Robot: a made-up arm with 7 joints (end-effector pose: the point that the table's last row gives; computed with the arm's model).
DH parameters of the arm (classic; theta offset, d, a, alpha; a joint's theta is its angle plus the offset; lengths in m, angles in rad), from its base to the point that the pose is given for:
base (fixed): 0 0.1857 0 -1.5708
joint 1: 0 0.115 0.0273 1.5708
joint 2: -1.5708 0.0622 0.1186 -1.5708
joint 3: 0 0.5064 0.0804 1.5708
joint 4: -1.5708 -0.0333 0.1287 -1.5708
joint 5: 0 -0.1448 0.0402 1.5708
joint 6: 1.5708 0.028 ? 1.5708
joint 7: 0 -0.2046 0.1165 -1.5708
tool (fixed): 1.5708 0.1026 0 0
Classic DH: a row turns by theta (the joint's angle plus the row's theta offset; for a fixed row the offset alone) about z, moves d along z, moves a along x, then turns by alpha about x.
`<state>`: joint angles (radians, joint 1 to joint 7).
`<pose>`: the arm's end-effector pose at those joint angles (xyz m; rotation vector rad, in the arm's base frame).
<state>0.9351 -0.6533 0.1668 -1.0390 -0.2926 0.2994 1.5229</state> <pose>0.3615 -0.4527 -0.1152 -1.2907 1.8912 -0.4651</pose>
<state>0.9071 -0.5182 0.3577 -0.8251 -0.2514 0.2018 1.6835</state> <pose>0.4113 -0.3501 -0.1678 -1.2388 1.7675 -0.1162</pose>
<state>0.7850 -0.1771 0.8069 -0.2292 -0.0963 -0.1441 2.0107</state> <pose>0.4793 -0.1144 -0.1401 -1.1674 1.2014 0.3504</pose>
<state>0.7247 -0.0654 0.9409 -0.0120 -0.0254 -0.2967 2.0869</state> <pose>0.4787 -0.0655 -0.1107 -1.1200 1.0066 0.3694</pose>
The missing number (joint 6, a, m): 0.1397
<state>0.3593 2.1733 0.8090 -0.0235 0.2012 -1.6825 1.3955</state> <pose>0.1342 0.4579 0.1781 -1.2480 0.7070 1.1365</pose>
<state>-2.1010 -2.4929 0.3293 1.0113 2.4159 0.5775 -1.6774</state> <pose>0.0941 0.2704 -0.3245 1.3726 2.6024 0.6972</pose>
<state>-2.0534 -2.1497 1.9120 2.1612 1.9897 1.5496 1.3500</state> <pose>0.3892 -0.2696 0.3026 -0.0179 -1.0933 0.8240</pose>
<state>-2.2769 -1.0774 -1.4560 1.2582 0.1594 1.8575 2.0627</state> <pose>-0.1949 -0.0331 -0.0059 2.4264 1.6136 -0.4759</pose>
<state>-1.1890 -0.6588 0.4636 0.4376 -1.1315 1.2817 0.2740</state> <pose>0.1890 -0.0628 0.6613 -0.0923 -0.7051 1.4501</pose>
